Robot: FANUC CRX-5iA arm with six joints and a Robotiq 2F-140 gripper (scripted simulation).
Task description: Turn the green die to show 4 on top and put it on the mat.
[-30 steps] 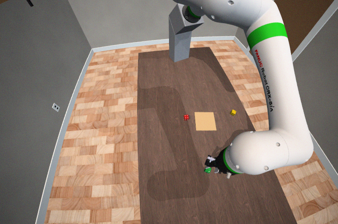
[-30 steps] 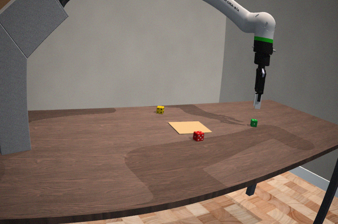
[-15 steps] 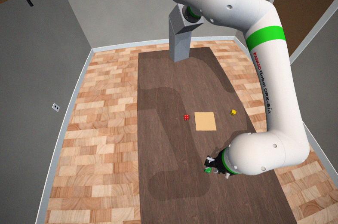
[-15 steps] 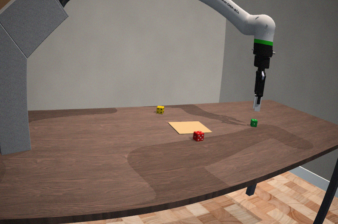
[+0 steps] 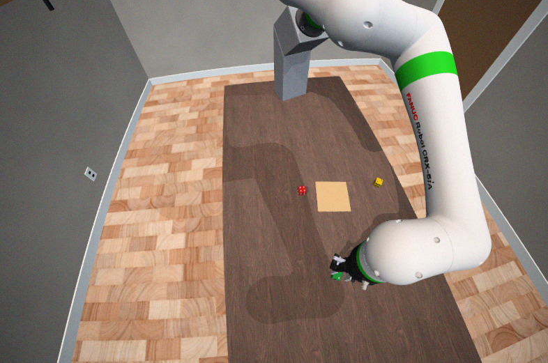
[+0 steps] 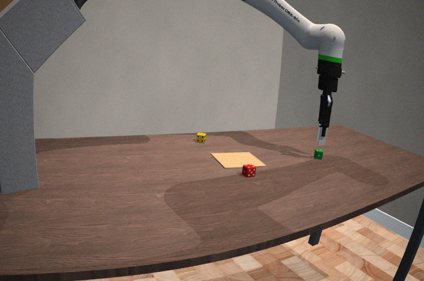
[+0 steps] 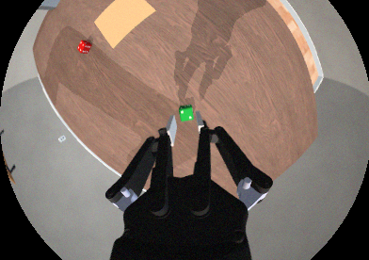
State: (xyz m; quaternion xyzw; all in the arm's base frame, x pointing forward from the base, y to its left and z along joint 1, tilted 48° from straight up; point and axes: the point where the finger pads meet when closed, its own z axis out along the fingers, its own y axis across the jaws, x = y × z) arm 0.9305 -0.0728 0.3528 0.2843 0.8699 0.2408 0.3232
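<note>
My hand is 70 mm above the green die. From my hand the other things lie so: tan mat 320 mm behind, 90 mm below, 30 mm to the left; yellow die 370 mm behind, 250 mm to the left, 70 mm below; red die 340 mm behind, 100 mm to the right, 70 mm below.
</note>
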